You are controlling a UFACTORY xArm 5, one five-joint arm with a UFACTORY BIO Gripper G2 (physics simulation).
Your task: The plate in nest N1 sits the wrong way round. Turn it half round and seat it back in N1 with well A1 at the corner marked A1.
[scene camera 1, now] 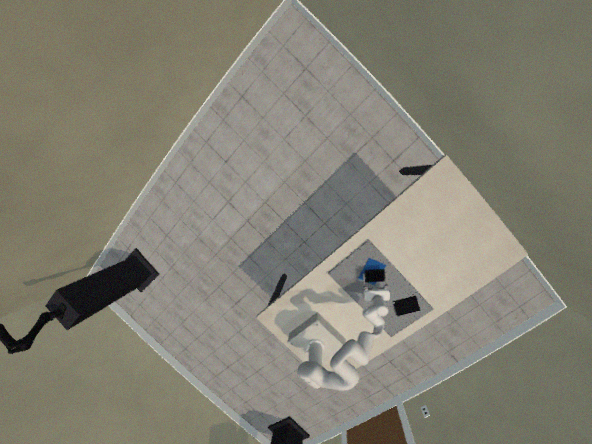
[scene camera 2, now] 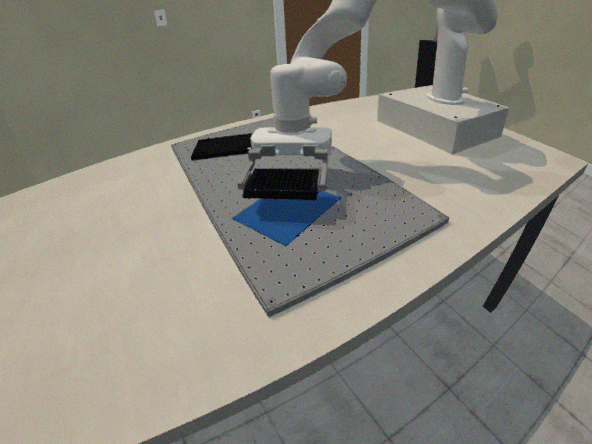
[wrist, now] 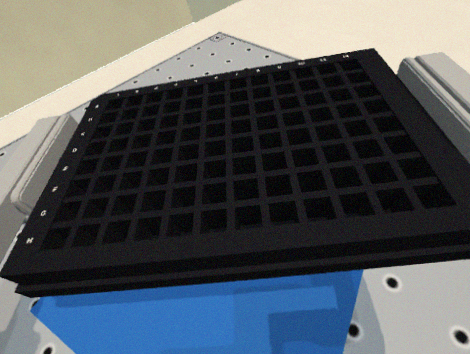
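Note:
The black well plate (scene camera 1: 375,274) (scene camera 2: 281,181) (wrist: 240,155) is held roughly level above a blue square (scene camera 1: 371,262) (scene camera 2: 287,227) (wrist: 165,325), with a shadow on the blue. My gripper (scene camera 1: 375,279) (scene camera 2: 283,185) (wrist: 242,145) is shut on the plate, one finger at each short end. In the wrist view, the row A corner with column 1 is at the far left and row H is at the near edge. A flat black rectangle (scene camera 1: 406,305) (scene camera 2: 220,146), apparently nest N1, lies apart at the back of the board; its label and A1 mark cannot be read.
The grey perforated board (scene camera 1: 345,272) (scene camera 2: 360,235) (wrist: 415,310) lies on the cream table (scene camera 1: 450,220) (scene camera 2: 125,280). The arm's base block (scene camera 1: 317,332) (scene camera 2: 425,122) stands beside the board. The arm hangs over the board between its base and the plate.

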